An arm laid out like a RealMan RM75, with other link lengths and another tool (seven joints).
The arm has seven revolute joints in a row. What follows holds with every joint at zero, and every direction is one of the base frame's. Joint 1 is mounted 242.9 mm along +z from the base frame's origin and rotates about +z. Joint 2 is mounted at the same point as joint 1 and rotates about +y. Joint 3 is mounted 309.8 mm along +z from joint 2 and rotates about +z. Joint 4 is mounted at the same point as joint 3 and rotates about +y. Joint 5 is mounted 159.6 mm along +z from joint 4 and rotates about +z. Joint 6 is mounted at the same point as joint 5 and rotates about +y. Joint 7 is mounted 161.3 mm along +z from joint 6 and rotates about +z. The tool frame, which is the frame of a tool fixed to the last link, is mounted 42 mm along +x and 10 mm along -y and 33 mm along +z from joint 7; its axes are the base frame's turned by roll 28.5, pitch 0 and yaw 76.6 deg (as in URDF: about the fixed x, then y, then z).
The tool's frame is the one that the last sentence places.
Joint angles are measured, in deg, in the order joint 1, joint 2, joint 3, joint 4, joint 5, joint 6, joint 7. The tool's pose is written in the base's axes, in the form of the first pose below.
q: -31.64 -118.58 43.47 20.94 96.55 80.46 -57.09
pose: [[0.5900, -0.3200, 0.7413, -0.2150], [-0.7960, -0.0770, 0.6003, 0.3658], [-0.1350, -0.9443, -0.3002, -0.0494], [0, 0, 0, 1]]
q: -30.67 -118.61 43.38 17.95 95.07 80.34 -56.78
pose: [[0.6359, -0.2788, 0.7197, -0.2236], [-0.7650, -0.1044, 0.6355, 0.3604], [-0.1020, -0.9547, -0.2796, -0.0526], [0, 0, 0, 1]]
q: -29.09 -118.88 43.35 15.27 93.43 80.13 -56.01
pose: [[0.6817, -0.2387, 0.6916, -0.2345], [-0.7276, -0.1230, 0.6749, 0.3522], [-0.0760, -0.9633, -0.2575, -0.0564], [0, 0, 0, 1]]
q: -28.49 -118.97 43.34 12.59 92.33 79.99 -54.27
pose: [[0.7014, -0.2188, 0.6783, -0.2396], [-0.7099, -0.1297, 0.6923, 0.3465], [-0.0635, -0.9671, -0.2464, -0.0606], [0, 0, 0, 1]]
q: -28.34 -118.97 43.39 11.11 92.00 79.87 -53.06
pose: [[0.7064, -0.2157, 0.6741, -0.2415], [-0.7052, -0.1332, 0.6964, 0.3434], [-0.0604, -0.9673, -0.2462, -0.0636], [0, 0, 0, 1]]
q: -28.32 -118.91 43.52 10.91 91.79 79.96 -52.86
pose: [[0.7059, -0.2148, 0.6749, -0.2416], [-0.7057, -0.1324, 0.6960, 0.3430], [-0.0602, -0.9676, -0.2450, -0.0633], [0, 0, 0, 1]]
